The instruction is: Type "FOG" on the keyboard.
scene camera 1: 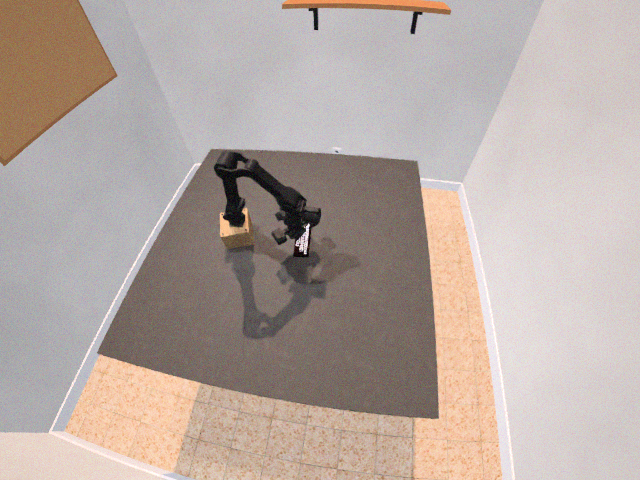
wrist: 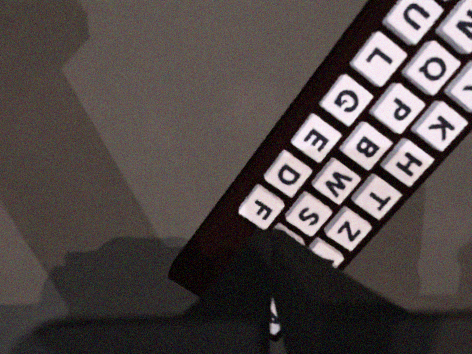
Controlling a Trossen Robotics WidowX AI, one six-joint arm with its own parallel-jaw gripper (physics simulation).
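Places are measured from the arm's base along level axes (x ahead, y down, z left), in millimetres.
Where they show: gripper, between the fingertips: (scene camera 1: 296, 239) (wrist: 267, 241); arm's base, origin of its link: (scene camera 1: 237, 220).
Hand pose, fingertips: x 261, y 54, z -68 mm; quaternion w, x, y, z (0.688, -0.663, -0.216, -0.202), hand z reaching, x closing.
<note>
Each offset is from my fingertips to the top centre of the thing. Level surfaces: height alone.
The dark red keyboard @[dx +21, dy +33, dz +39 mm] (scene camera 1: 301, 254) (wrist: 215, 245) with white letter keys lies on the dark table top and runs diagonally through the wrist view. The F key @[dx +1, dy +33, dz -2 mm] (wrist: 261, 207) shows just above and left of the fingertips, and the G key @[dx +4, dy +33, dz +53 mm] (wrist: 346, 100) shows farther up the same row. The O key does not show in the wrist view; the fingers cover the keyboard's lower end. My gripper (wrist: 267, 241) is shut and empty, with its tips over the keys just below F and S. Whether the tips touch a key cannot be told. In the scene view the arm partly covers the keyboard.
The arm stands on a wooden block (scene camera 1: 237, 238) left of the keyboard. Arm shadows fall across the dark table top @[dy +49 mm] (scene camera 1: 361, 335). Tiled floor (scene camera 1: 454, 310) lies beyond its edges. An orange shelf (scene camera 1: 367, 6) is on the back wall, and a brown panel (scene camera 1: 46, 77) is at the upper left.
</note>
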